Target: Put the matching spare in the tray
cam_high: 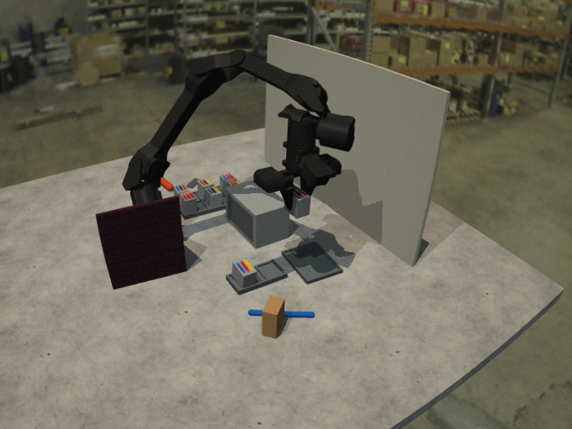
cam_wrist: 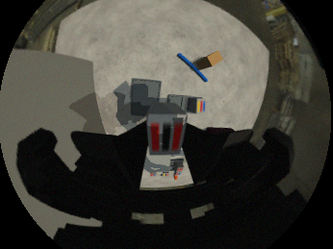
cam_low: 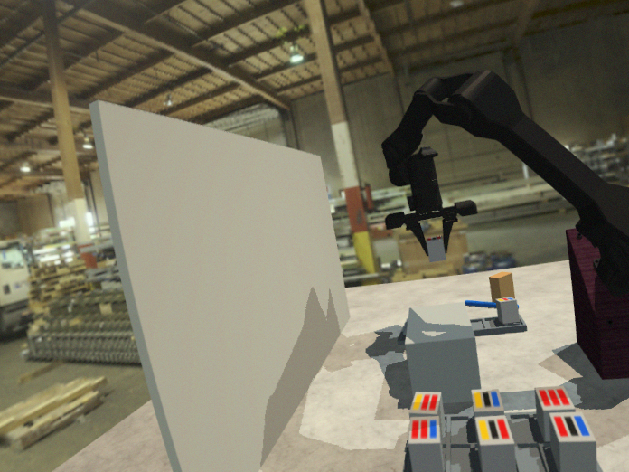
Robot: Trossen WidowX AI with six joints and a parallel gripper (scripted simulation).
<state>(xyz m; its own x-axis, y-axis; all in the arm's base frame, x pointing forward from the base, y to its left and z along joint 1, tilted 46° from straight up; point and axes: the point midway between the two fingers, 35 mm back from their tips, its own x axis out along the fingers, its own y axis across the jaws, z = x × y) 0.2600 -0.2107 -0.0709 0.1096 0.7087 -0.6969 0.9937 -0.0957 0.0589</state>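
Right now my gripper tip is 5 cm short of the dark grey tray, 1 cm to the left of it and 17 cm above it. Round my gripper tip: grey spare (2 cm above); brown block (15 cm behind, 14 cm to the right, 14 cm below); blue rod (11 cm behind, 12 cm to the right, 17 cm below).
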